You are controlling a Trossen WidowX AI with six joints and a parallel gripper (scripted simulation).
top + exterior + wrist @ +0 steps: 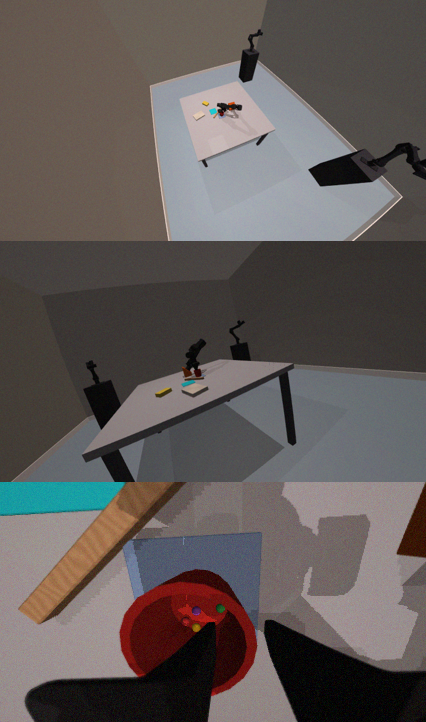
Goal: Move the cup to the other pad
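Now: gripper tip 30 mm short of the red cup and 20 mm above it. The rest, counted from my gripper tip: blue pad: 70 mm below, 30 mm ahead; then wooden stick: 90 mm ahead, 60 mm to the right, 60 mm below; then cyan pad: 140 mm ahead, 130 mm to the right, 70 mm below.
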